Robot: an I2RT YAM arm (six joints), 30 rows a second.
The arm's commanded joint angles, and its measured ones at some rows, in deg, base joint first. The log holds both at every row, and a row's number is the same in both.
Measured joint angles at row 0:
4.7 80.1 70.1 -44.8 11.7 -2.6
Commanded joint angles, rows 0 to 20:
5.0 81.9 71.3 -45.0 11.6 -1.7
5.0 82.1 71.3 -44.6 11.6 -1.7
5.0 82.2 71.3 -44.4 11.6 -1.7
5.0 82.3 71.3 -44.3 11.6 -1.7
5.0 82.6 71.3 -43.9 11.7 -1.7
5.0 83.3 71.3 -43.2 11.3 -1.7
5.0 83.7 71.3 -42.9 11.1 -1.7
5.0 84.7 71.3 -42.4 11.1 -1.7
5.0 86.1 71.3 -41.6 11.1 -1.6
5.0 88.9 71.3 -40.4 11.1 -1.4
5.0 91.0 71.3 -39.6 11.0 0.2
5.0 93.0 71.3 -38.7 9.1 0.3
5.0 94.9 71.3 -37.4 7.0 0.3
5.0 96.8 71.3 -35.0 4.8 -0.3
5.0 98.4 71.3 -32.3 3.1 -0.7
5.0 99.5 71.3 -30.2 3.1 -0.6
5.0 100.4 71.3 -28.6 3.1 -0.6
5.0 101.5 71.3 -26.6 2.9 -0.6
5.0 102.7 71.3 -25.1 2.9 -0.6
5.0 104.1 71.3 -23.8 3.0 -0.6
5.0 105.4 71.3 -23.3 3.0 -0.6
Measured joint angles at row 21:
4.7 102.1 70.5 -24.3 3.9 -1.1
